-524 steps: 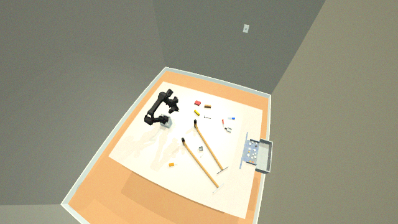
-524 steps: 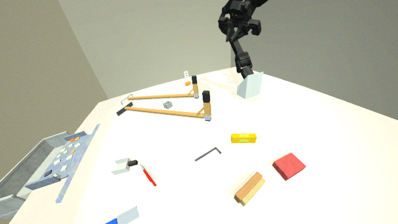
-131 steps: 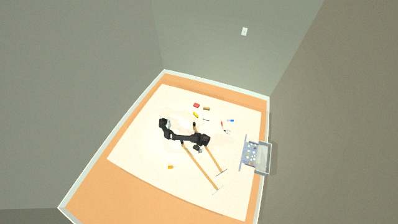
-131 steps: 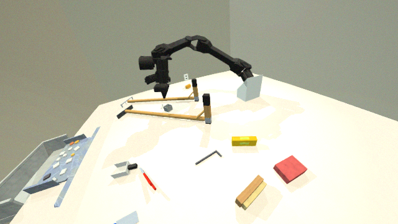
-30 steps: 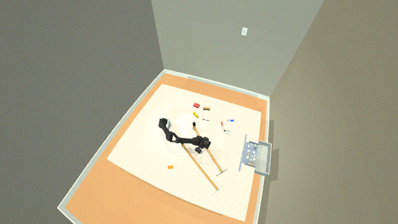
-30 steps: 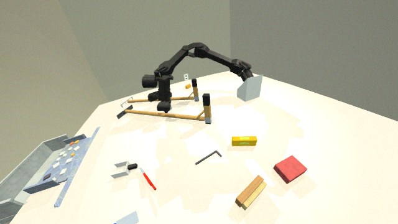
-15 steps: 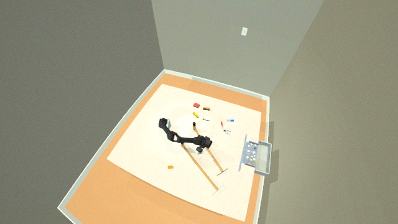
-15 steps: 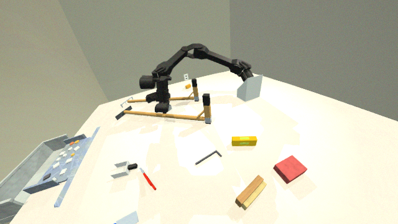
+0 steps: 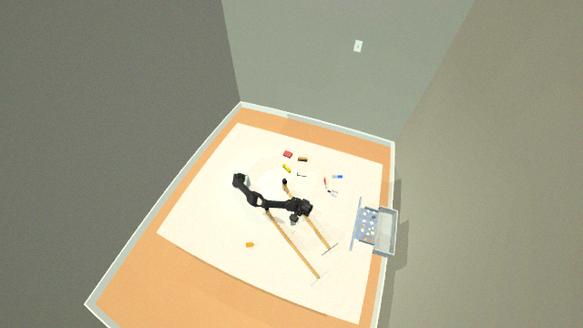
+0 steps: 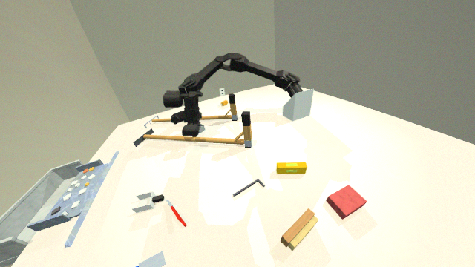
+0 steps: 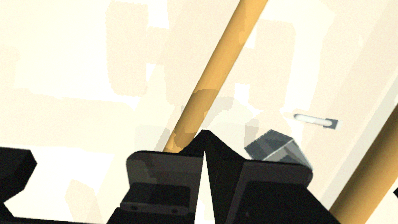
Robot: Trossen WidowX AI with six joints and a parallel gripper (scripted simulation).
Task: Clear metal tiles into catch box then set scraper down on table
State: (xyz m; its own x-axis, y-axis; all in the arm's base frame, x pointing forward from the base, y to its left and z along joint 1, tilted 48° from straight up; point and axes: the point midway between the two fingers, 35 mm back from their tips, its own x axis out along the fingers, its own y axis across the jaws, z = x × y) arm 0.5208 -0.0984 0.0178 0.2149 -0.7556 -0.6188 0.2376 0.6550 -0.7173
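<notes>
My gripper tip is 3 cm short of the long scraper and 5 cm below it. The rest, counted from my gripper tip: hex key: 13 cm behind, 34 cm to the left, 1 cm below; red-handled tool: 10 cm ahead, 33 cm to the left; small grey box: 4 cm behind, 7 cm to the right.
</notes>
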